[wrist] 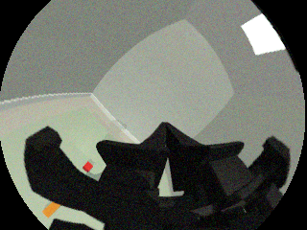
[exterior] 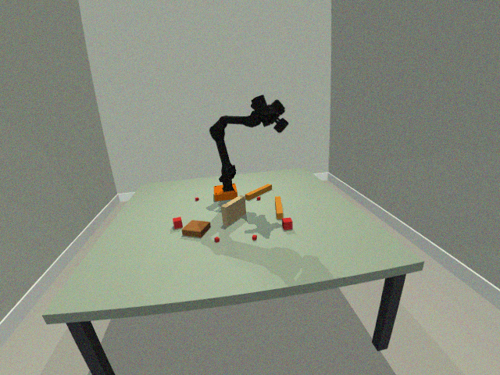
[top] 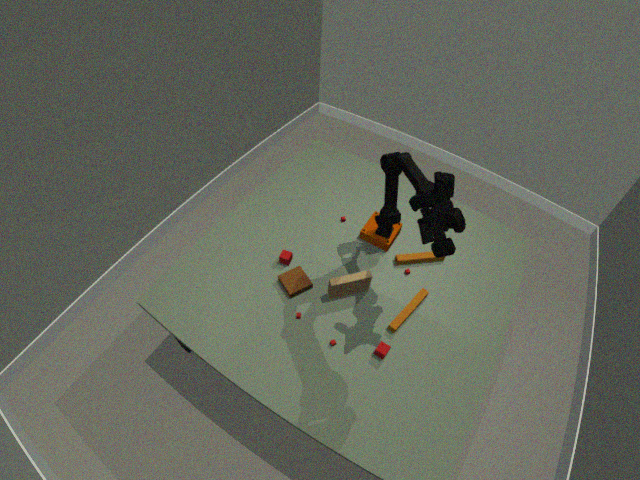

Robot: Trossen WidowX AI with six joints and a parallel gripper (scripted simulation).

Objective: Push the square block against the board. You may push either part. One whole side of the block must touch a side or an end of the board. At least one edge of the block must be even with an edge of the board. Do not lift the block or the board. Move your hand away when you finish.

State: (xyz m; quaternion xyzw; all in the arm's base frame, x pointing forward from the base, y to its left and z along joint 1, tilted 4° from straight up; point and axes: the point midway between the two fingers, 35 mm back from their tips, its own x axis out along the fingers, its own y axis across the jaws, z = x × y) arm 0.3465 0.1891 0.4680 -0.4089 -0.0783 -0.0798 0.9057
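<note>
My gripper tip is 460 mm above the board, 190 mm to the left of it and 90 mm past it. Round my gripper tip: square block 490 mm below, 390 mm to the right, 30 mm behind.
</note>
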